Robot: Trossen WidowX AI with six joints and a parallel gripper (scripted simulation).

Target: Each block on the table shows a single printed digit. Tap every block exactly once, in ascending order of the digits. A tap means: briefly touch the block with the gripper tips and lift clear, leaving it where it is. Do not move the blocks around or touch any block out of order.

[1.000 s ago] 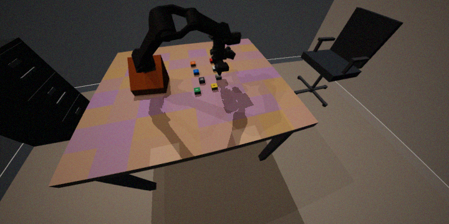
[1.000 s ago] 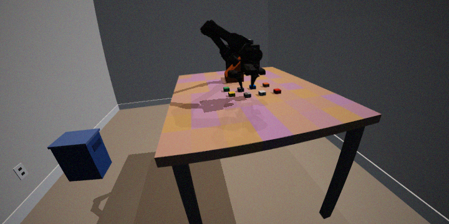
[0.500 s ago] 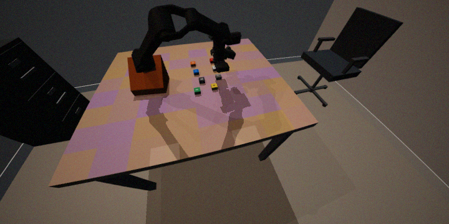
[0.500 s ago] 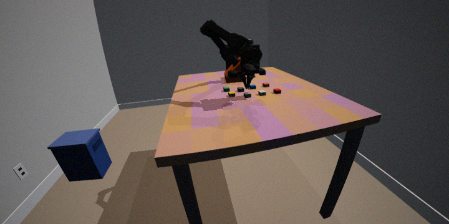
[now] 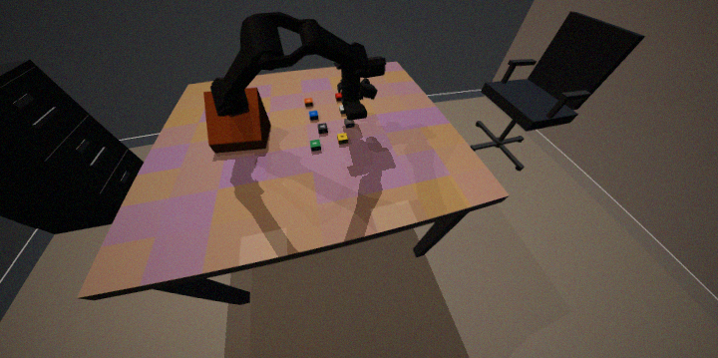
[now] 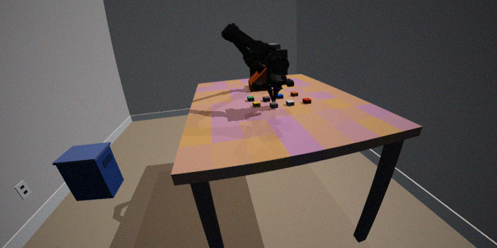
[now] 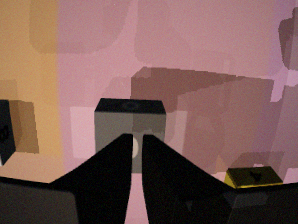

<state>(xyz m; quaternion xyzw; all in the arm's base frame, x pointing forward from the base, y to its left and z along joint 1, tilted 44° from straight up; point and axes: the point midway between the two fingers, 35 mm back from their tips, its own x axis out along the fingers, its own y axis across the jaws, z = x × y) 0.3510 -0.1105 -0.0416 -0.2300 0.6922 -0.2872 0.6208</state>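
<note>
The grey block is 1 cm behind my gripper tip and 2 cm below it. The rest, counted from my gripper tip: white block 1 cm behind, 9 cm to the left, 2 cm below; then yellow block 5 cm behind, 7 cm to the right, 2 cm below; then dark block 11 cm behind, 2 cm below.
</note>
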